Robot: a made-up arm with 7 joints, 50 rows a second.
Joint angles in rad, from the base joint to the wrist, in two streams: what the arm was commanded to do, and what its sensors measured. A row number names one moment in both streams.
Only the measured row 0 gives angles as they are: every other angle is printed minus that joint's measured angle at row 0.
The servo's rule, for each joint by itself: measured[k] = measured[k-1] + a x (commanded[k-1-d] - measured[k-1]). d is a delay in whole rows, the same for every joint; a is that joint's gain. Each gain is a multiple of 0.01, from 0.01 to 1. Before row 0 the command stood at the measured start. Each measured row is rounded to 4 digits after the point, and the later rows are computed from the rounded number. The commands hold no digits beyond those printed.
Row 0, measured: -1.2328, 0.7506, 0.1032, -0.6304, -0.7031, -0.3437, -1.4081
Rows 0 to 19, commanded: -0.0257, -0.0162, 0.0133, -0.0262, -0.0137, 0.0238, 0.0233; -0.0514, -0.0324, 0.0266, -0.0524, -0.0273, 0.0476, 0.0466; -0.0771, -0.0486, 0.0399, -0.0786, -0.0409, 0.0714, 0.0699; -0.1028, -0.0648, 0.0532, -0.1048, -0.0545, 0.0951, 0.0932; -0.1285, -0.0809, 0.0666, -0.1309, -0.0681, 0.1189, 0.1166; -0.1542, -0.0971, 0.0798, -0.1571, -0.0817, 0.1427, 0.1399; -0.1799, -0.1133, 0.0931, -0.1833, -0.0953, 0.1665, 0.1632; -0.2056, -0.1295, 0.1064, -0.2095, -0.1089, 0.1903, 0.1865; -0.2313, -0.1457, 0.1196, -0.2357, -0.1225, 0.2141, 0.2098; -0.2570, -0.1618, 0.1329, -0.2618, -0.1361, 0.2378, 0.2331; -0.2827, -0.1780, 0.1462, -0.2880, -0.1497, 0.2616, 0.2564; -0.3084, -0.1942, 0.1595, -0.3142, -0.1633, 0.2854, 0.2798; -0.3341, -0.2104, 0.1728, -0.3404, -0.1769, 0.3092, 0.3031; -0.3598, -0.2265, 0.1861, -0.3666, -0.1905, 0.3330, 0.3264; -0.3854, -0.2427, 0.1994, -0.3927, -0.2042, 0.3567, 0.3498; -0.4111, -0.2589, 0.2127, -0.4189, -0.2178, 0.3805, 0.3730; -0.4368, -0.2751, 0.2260, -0.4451, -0.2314, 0.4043, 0.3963; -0.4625, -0.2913, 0.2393, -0.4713, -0.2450, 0.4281, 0.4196; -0.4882, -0.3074, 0.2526, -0.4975, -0.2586, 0.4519, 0.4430; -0.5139, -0.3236, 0.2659, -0.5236, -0.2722, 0.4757, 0.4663
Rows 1 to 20, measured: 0.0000, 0.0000, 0.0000, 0.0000, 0.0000, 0.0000, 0.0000; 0.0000, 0.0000, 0.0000, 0.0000, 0.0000, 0.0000, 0.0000; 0.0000, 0.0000, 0.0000, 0.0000, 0.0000, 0.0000, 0.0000; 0.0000, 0.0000, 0.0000, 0.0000, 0.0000, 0.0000, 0.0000; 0.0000, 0.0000, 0.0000, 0.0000, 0.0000, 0.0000, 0.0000; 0.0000, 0.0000, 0.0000, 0.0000, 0.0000, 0.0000, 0.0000; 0.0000, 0.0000, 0.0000, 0.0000, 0.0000, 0.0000, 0.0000; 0.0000, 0.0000, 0.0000, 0.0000, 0.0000, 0.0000, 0.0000; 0.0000, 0.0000, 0.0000, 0.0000, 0.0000, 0.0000, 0.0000; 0.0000, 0.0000, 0.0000, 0.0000, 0.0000, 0.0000, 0.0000; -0.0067, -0.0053, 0.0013, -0.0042, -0.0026, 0.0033, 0.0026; -0.0183, -0.0142, 0.0038, -0.0119, -0.0073, 0.0095, 0.0074; -0.0336, -0.0256, 0.0074, -0.0226, -0.0137, 0.0182, 0.0143; -0.0516, -0.0385, 0.0120, -0.0358, -0.0215, 0.0290, 0.0230; -0.0716, -0.0525, 0.0175, -0.0510, -0.0304, 0.0416, 0.0333; -0.0931, -0.0672, 0.0237, -0.0680, -0.0401, 0.0558, 0.0450; -0.1157, -0.0824, 0.0306, -0.0864, -0.0506, 0.0713, 0.0580; -0.1391, -0.0979, 0.0382, -0.1061, -0.0617, 0.0880, 0.0721; -0.1631, -0.1137, 0.0463, -0.1268, -0.0733, 0.1057, 0.0872; -0.1875, -0.1296, 0.0550, -0.1484, -0.0852, 0.1242, 0.1032
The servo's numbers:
d 10
a 0.26 0.33 0.10 0.16 0.19 0.14 0.11

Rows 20 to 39, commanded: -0.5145, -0.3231, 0.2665, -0.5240, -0.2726, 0.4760, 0.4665; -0.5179, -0.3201, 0.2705, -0.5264, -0.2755, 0.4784, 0.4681; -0.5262, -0.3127, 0.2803, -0.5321, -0.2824, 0.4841, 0.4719; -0.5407, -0.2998, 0.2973, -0.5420, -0.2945, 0.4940, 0.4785; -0.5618, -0.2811, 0.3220, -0.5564, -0.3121, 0.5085, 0.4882; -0.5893, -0.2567, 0.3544, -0.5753, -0.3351, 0.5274, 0.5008; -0.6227, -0.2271, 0.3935, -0.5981, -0.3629, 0.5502, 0.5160; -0.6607, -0.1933, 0.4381, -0.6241, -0.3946, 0.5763, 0.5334; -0.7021, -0.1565, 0.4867, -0.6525, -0.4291, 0.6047, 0.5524; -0.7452, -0.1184, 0.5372, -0.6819, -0.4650, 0.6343, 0.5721; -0.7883, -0.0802, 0.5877, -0.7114, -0.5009, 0.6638, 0.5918; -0.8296, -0.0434, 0.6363, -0.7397, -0.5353, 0.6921, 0.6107; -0.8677, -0.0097, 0.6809, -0.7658, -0.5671, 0.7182, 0.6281; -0.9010, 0.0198, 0.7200, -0.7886, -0.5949, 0.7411, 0.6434; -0.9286, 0.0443, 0.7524, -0.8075, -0.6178, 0.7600, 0.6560; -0.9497, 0.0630, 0.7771, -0.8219, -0.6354, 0.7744, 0.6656; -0.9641, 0.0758, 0.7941, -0.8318, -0.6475, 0.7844, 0.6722; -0.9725, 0.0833, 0.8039, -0.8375, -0.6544, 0.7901, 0.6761; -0.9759, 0.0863, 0.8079, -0.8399, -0.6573, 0.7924, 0.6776; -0.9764, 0.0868, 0.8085, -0.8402, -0.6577, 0.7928, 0.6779
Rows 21 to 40, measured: -0.2123, -0.1456, 0.0641, -0.1707, -0.0975, 0.1434, 0.1201; -0.2373, -0.1616, 0.0736, -0.1937, -0.1100, 0.1633, 0.1377; -0.2625, -0.1777, 0.0835, -0.2172, -0.1227, 0.1837, 0.1559; -0.2878, -0.1938, 0.0938, -0.2411, -0.1356, 0.2046, 0.1747; -0.3132, -0.2099, 0.1044, -0.2654, -0.1486, 0.2259, 0.1940; -0.3387, -0.2261, 0.1152, -0.2900, -0.1617, 0.2475, 0.2137; -0.3642, -0.2423, 0.1263, -0.3148, -0.1749, 0.2695, 0.2338; -0.3898, -0.2585, 0.1376, -0.3398, -0.1882, 0.2917, 0.2542; -0.4154, -0.2746, 0.1491, -0.3650, -0.2016, 0.3141, 0.2750; -0.4410, -0.2908, 0.1608, -0.3904, -0.2150, 0.3367, 0.2960; -0.4601, -0.3015, 0.1714, -0.4118, -0.2259, 0.3562, 0.3148; -0.4751, -0.3076, 0.1813, -0.4301, -0.2353, 0.3733, 0.3317; -0.4884, -0.3093, 0.1912, -0.4464, -0.2442, 0.3888, 0.3471; -0.5020, -0.3062, 0.2018, -0.4617, -0.2538, 0.4035, 0.3616; -0.5175, -0.2979, 0.2138, -0.4769, -0.2649, 0.4182, 0.3755; -0.5362, -0.2843, 0.2279, -0.4926, -0.2782, 0.4335, 0.3893; -0.5587, -0.2654, 0.2445, -0.5095, -0.2943, 0.4498, 0.4032; -0.5852, -0.2416, 0.2639, -0.5278, -0.3134, 0.4675, 0.4175; -0.6156, -0.2135, 0.2862, -0.5478, -0.3354, 0.4867, 0.4323; -0.6493, -0.1821, 0.3113, -0.5693, -0.3600, 0.5074, 0.4477
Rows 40 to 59, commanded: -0.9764, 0.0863, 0.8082, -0.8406, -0.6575, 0.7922, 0.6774; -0.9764, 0.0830, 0.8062, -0.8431, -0.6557, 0.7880, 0.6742; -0.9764, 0.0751, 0.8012, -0.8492, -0.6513, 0.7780, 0.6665; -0.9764, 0.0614, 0.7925, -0.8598, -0.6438, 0.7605, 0.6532; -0.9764, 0.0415, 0.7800, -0.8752, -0.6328, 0.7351, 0.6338; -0.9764, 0.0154, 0.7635, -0.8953, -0.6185, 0.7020, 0.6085; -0.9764, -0.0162, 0.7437, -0.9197, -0.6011, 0.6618, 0.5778; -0.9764, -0.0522, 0.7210, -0.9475, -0.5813, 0.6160, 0.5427; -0.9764, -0.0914, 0.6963, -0.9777, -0.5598, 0.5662, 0.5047; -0.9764, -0.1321, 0.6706, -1.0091, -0.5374, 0.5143, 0.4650; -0.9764, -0.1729, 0.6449, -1.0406, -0.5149, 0.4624, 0.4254; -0.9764, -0.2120, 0.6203, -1.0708, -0.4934, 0.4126, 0.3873; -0.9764, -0.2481, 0.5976, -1.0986, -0.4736, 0.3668, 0.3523; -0.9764, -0.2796, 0.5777, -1.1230, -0.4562, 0.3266, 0.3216; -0.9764, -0.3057, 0.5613, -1.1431, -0.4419, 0.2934, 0.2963; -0.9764, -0.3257, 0.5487, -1.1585, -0.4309, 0.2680, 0.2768; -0.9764, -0.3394, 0.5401, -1.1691, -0.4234, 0.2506, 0.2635; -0.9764, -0.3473, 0.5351, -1.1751, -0.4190, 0.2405, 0.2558; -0.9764, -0.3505, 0.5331, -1.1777, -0.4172, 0.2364, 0.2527; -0.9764, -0.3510, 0.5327, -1.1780, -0.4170, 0.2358, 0.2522
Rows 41 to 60, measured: -0.6854, -0.1485, 0.3389, -0.5920, -0.3868, 0.5293, 0.4636; -0.7229, -0.1138, 0.3686, -0.6156, -0.4150, 0.5521, 0.4798; -0.7605, -0.0794, 0.3998, -0.6396, -0.4439, 0.5754, 0.4961; -0.7970, -0.0467, 0.4318, -0.6634, -0.4726, 0.5986, 0.5123; -0.8312, -0.0167, 0.4639, -0.6865, -0.5002, 0.6212, 0.5281; -0.8620, 0.0096, 0.4952, -0.7082, -0.5259, 0.6426, 0.5432; -0.8885, 0.0314, 0.5251, -0.7280, -0.5490, 0.6625, 0.5574; -0.9103, 0.0485, 0.5530, -0.7455, -0.5690, 0.6804, 0.5705; -0.9274, 0.0610, 0.5785, -0.7606, -0.5858, 0.6961, 0.5823; -0.9401, 0.0695, 0.6015, -0.7733, -0.5995, 0.7096, 0.5928; -0.9495, 0.0750, 0.6222, -0.7841, -0.6105, 0.7212, 0.6021; -0.9565, 0.0776, 0.6406, -0.7935, -0.6191, 0.7306, 0.6100; -0.9617, 0.0768, 0.6567, -0.8024, -0.6252, 0.7372, 0.6162; -0.9655, 0.0717, 0.6703, -0.8116, -0.6287, 0.7405, 0.6203; -0.9683, 0.0617, 0.6813, -0.8218, -0.6295, 0.7397, 0.6218; -0.9704, 0.0464, 0.6895, -0.8336, -0.6274, 0.7344, 0.6203; -0.9720, 0.0257, 0.6949, -0.8474, -0.6224, 0.7242, 0.6156; -0.9731, 0.0000, 0.6975, -0.8634, -0.6146, 0.7091, 0.6076; -0.9740, -0.0302, 0.6974, -0.8817, -0.6042, 0.6891, 0.5963; -0.9746, -0.0638, 0.6947, -0.9021, -0.5915, 0.6646, 0.5819
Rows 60 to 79, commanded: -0.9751, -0.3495, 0.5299, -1.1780, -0.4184, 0.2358, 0.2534; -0.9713, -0.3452, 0.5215, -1.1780, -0.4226, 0.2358, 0.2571; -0.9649, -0.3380, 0.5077, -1.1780, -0.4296, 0.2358, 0.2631; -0.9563, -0.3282, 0.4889, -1.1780, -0.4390, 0.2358, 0.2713; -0.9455, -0.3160, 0.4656, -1.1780, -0.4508, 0.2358, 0.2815; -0.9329, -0.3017, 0.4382, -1.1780, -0.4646, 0.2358, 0.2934; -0.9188, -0.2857, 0.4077, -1.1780, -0.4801, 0.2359, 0.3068; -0.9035, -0.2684, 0.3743, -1.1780, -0.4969, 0.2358, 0.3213; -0.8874, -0.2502, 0.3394, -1.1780, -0.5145, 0.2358, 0.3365; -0.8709, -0.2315, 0.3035, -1.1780, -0.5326, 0.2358, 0.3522; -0.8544, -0.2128, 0.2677, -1.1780, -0.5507, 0.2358, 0.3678; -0.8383, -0.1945, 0.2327, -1.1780, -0.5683, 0.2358, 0.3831; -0.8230, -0.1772, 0.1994, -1.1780, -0.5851, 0.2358, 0.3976; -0.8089, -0.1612, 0.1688, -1.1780, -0.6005, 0.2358, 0.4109; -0.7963, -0.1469, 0.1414, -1.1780, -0.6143, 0.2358, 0.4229; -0.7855, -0.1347, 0.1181, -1.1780, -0.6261, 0.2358, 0.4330; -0.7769, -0.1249, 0.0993, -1.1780, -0.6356, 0.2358, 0.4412; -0.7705, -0.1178, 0.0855, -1.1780, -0.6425, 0.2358, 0.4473; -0.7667, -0.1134, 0.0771, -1.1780, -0.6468, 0.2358, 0.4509; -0.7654, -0.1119, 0.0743, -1.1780, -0.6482, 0.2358, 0.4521
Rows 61 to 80, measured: -0.9751, -0.0998, 0.6897, -0.9243, -0.5769, 0.6363, 0.5647; -0.9754, -0.1368, 0.6828, -0.9477, -0.5610, 0.6050, 0.5452; -0.9757, -0.1735, 0.6743, -0.9718, -0.5444, 0.5717, 0.5240; -0.9759, -0.2085, 0.6646, -0.9960, -0.5276, 0.5374, 0.5017; -0.9760, -0.2406, 0.6543, -1.0195, -0.5113, 0.5032, 0.4791; -0.9761, -0.2687, 0.6437, -1.0417, -0.4960, 0.4703, 0.4568; -0.9762, -0.2920, 0.6333, -1.0621, -0.4822, 0.4395, 0.4355; -0.9763, -0.3102, 0.6235, -1.0802, -0.4702, 0.4116, 0.4157; -0.9763, -0.3235, 0.6145, -1.0958, -0.4601, 0.3871, 0.3978; -0.9763, -0.3326, 0.6063, -1.1090, -0.4519, 0.3659, 0.3818; -0.9760, -0.3382, 0.5987, -1.1200, -0.4455, 0.3477, 0.3677; -0.9748, -0.3405, 0.5910, -1.1293, -0.4411, 0.3320, 0.3555; -0.9722, -0.3397, 0.5827, -1.1371, -0.4389, 0.3185, 0.3453; -0.9681, -0.3359, 0.5733, -1.1436, -0.4389, 0.3069, 0.3372; -0.9622, -0.3293, 0.5625, -1.1491, -0.4412, 0.2969, 0.3311; -0.9546, -0.3202, 0.5501, -1.1537, -0.4456, 0.2883, 0.3270; -0.9453, -0.3088, 0.5359, -1.1576, -0.4522, 0.2810, 0.3248; -0.9344, -0.2955, 0.5197, -1.1609, -0.4607, 0.2747, 0.3244; -0.9222, -0.2806, 0.5017, -1.1636, -0.4709, 0.2693, 0.3257; -0.9089, -0.2644, 0.4819, -1.1659, -0.4826, 0.2646, 0.3286
